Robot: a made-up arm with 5 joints.
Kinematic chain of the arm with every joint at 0, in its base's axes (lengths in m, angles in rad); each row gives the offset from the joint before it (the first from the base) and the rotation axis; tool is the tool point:
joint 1: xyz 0 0 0.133 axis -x
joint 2: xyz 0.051 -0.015 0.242 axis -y
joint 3: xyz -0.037 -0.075 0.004 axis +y
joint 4: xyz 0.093 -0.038 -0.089 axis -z
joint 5: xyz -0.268 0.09 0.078 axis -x
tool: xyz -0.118 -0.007 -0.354
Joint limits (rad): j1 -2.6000..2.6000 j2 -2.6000..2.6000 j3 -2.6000..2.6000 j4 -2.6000..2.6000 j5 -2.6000..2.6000
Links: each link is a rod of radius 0.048 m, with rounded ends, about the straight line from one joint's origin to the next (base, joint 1, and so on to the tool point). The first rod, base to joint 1, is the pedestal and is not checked.
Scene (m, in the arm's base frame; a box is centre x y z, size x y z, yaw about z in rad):
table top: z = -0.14
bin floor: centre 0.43 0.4 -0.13 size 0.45 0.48 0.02 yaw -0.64
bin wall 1: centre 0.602 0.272 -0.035 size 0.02 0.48 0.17 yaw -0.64
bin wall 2: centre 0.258 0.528 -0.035 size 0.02 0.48 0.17 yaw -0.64
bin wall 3: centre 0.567 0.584 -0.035 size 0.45 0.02 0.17 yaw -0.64
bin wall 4: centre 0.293 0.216 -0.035 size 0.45 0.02 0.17 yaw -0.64
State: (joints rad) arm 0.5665 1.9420 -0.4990 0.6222 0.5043
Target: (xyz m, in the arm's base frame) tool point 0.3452 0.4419 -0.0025
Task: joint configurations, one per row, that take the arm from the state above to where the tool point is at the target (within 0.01 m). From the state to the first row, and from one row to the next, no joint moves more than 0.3 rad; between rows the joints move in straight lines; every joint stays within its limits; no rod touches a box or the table.
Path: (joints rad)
1: 0.5433 1.7442 -0.2427 0.7983 0.7697
2: 0.5201 1.5463 0.0136 0.9744 1.0350
3: 0.5675 1.4215 0.1579 1.2430 1.2135
4: 0.6150 1.2967 0.3022 1.5115 1.3920
5: 0.6625 1.1720 0.4465 1.7801 1.5705
6: 0.7100 1.0472 0.5908 2.0487 1.7490
7: 0.7574 0.9224 0.7351 2.3172 1.9275
8: 0.8049 0.7976 0.8794 2.5858 2.1060
9: 1.0529 0.8131 0.8685 2.5929 2.1161
10: 1.3009 0.8286 0.8577 2.6000 2.1263

